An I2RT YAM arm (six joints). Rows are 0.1 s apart.
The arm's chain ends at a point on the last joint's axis. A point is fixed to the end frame.
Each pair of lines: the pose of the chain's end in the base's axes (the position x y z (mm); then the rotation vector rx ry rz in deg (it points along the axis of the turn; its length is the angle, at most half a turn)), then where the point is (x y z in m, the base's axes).
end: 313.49 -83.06 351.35 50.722 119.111 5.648
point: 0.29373 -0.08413 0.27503
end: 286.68 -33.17 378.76 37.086 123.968 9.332
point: 0.26751 -0.04132 0.30272
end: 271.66 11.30 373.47 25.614 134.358 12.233
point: 0.24531 -0.00250 0.30045
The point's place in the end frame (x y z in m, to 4 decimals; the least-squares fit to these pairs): 0.0589 -0.0398 0.0341
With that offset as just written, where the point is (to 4 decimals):
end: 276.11 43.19 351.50 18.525 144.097 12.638
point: 0.2415 0.0244 0.2832
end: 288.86 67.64 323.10 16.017 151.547 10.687
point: 0.2471 0.0453 0.2600
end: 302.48 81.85 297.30 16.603 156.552 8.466
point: 0.2553 0.0583 0.2387
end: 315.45 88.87 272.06 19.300 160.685 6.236
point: 0.2632 0.0659 0.2177
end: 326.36 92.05 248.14 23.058 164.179 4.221
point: 0.2694 0.0707 0.1979
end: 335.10 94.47 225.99 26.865 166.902 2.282
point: 0.2745 0.0750 0.1795
